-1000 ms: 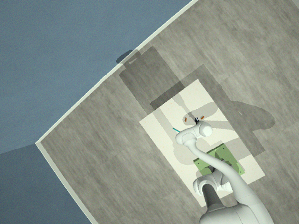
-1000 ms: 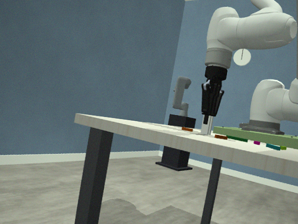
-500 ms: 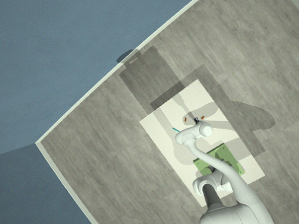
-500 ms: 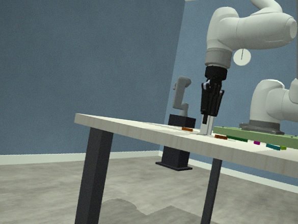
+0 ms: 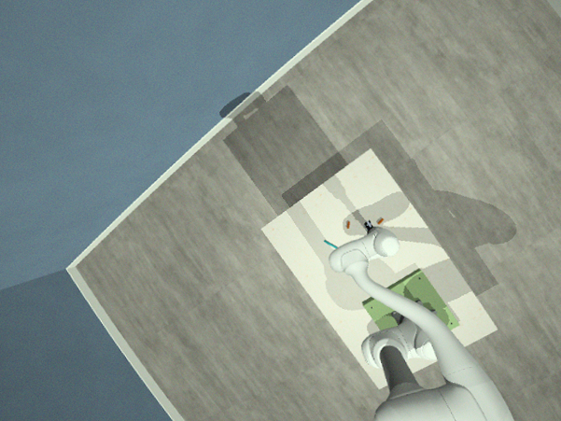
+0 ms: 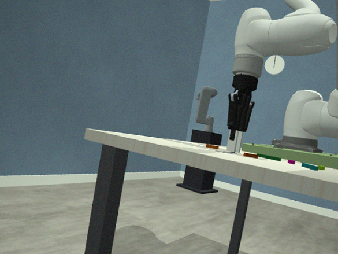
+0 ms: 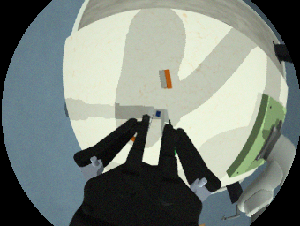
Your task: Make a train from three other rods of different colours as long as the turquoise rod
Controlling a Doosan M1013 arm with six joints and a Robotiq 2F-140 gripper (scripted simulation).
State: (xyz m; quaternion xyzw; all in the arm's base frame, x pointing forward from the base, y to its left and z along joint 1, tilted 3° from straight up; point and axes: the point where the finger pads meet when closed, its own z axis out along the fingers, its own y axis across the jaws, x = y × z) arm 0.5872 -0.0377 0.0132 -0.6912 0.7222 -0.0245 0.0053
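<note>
The small blue rod is 30 mm below my hand. Round my hand: green rod 90 mm to the left, 70 mm behind, 30 mm below; magenta rod 160 mm to the left, 60 mm behind, 30 mm below; turquoise rod 230 mm to the left, 30 mm below.
</note>
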